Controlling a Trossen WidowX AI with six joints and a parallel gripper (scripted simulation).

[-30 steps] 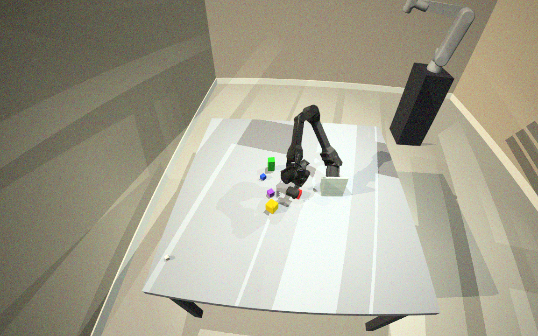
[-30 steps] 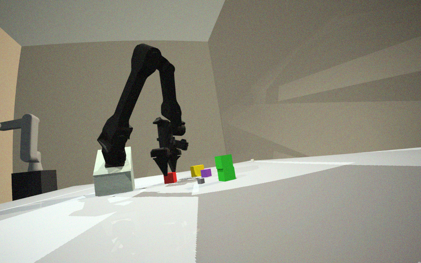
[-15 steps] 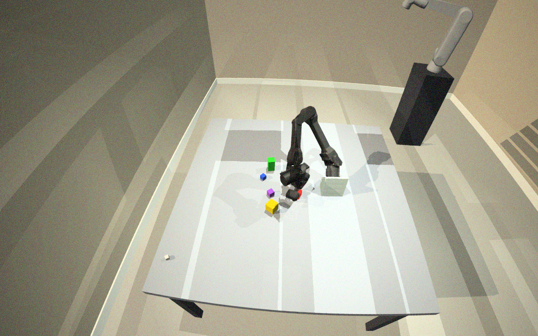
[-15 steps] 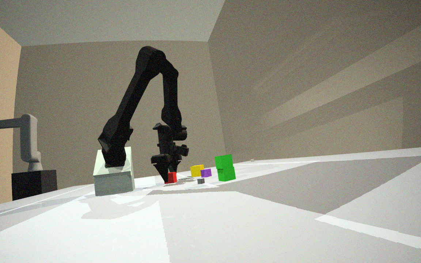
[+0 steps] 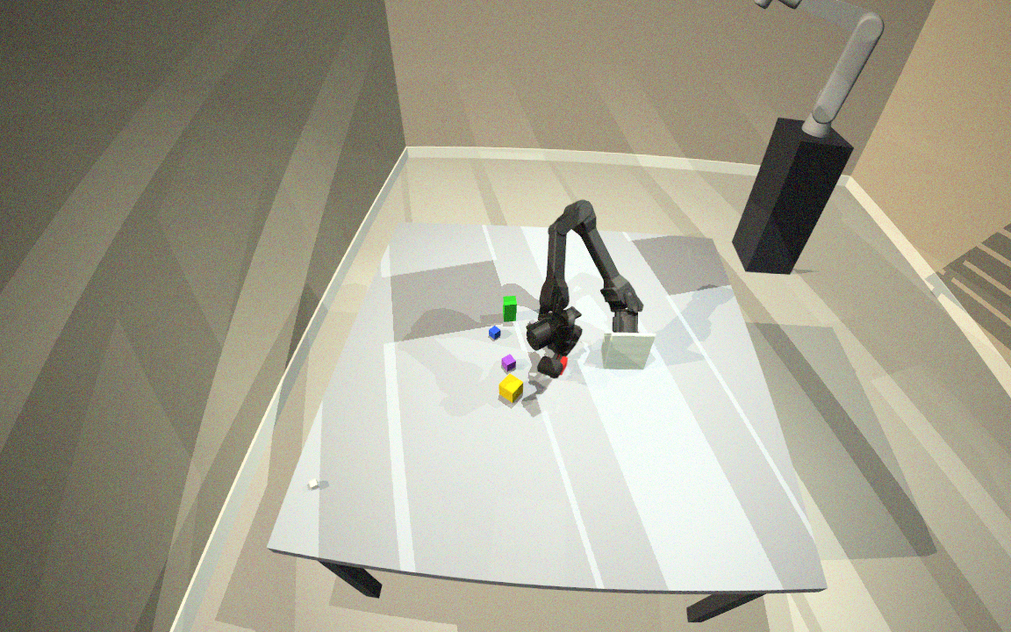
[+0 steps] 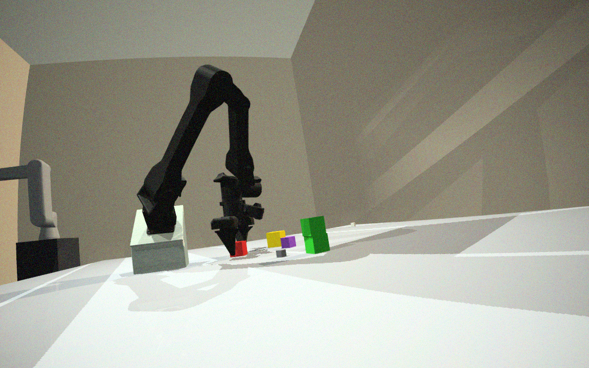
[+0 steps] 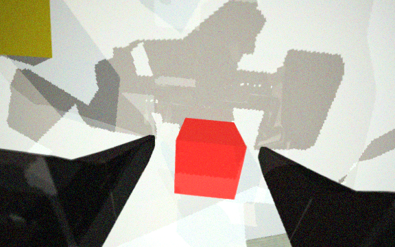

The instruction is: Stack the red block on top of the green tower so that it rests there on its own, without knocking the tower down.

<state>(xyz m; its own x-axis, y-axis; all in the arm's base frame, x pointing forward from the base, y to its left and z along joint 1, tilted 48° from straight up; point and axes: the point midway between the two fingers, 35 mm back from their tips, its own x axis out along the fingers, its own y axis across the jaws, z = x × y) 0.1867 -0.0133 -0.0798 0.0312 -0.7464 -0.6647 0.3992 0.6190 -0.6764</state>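
Now: gripper tip 17 cm to the left of the tiny grey cube and 8 cm short of it. Also, from my gripper tip: purple cube (14 cm ahead, 1 cm above); then red block (1 cm above); then yellow cube (13 cm ahead, 9 cm to the left, 2 cm above).
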